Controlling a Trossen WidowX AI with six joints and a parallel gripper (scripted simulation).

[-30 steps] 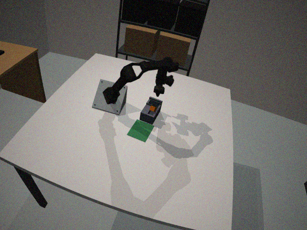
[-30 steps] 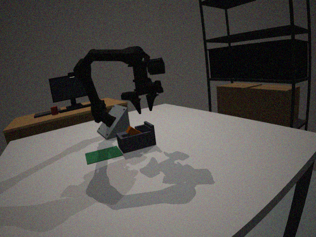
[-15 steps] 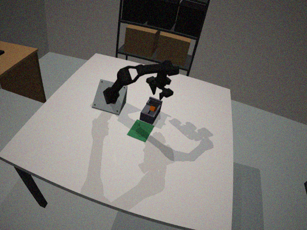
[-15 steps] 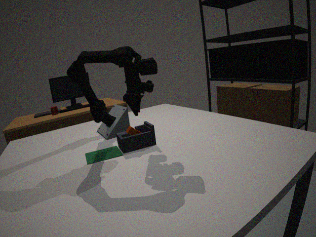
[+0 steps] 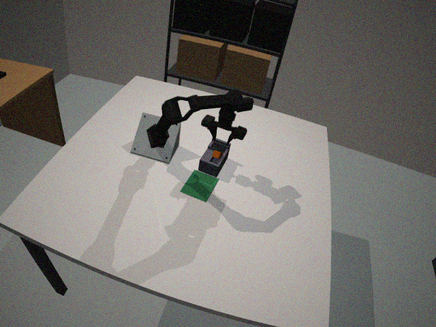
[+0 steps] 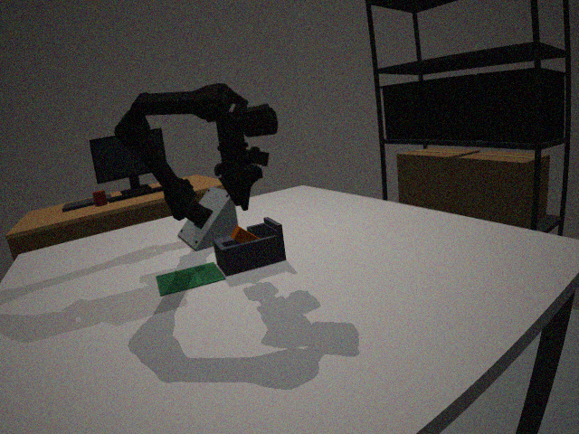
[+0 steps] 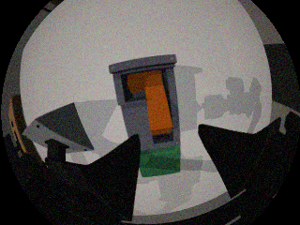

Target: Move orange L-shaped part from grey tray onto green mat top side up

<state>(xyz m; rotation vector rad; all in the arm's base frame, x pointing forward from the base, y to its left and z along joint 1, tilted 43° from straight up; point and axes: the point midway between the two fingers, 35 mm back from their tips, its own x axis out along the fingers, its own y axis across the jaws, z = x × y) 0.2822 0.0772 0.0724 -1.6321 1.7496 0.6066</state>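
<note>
Right now the orange L-shaped part is 2 cm behind my gripper tip, 3 cm to the left of it and 10 cm below it. From my gripper tip the other things lie so: green mat: 4 cm behind, 14 cm to the right, 16 cm below.
</note>
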